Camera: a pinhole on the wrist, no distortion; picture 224 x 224 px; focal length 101.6 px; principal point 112.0 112.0 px. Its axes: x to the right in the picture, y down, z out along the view. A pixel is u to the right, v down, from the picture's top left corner.
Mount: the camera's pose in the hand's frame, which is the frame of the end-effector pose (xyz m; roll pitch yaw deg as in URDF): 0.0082 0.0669 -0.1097 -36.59 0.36 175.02
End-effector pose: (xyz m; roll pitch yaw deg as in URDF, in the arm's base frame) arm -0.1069 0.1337 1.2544 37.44 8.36 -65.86
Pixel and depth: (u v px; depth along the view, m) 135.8 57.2 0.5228
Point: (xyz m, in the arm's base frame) -0.4051 0.0758 1.6433
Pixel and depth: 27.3 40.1 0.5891
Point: -0.2138 -0.5257 1.6710
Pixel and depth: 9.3 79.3 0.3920
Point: -0.1684 -0.3418 1.3603
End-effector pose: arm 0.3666 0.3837 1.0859 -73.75 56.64 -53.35
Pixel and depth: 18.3 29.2 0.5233
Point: 1.0289 0.4327 0.7367
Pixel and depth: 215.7 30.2 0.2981
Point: 0.4882 0.7066 1.3175
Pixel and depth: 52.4 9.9 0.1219
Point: 0.4272 0.4419 0.9825
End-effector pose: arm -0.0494 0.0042 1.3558 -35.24 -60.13 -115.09
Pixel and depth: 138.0 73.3 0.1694
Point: 0.0237 0.0306 1.3408
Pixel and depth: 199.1 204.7 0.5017
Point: -0.2291 0.6747 1.1085
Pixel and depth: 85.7 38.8 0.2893
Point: 0.1665 0.0218 1.5099
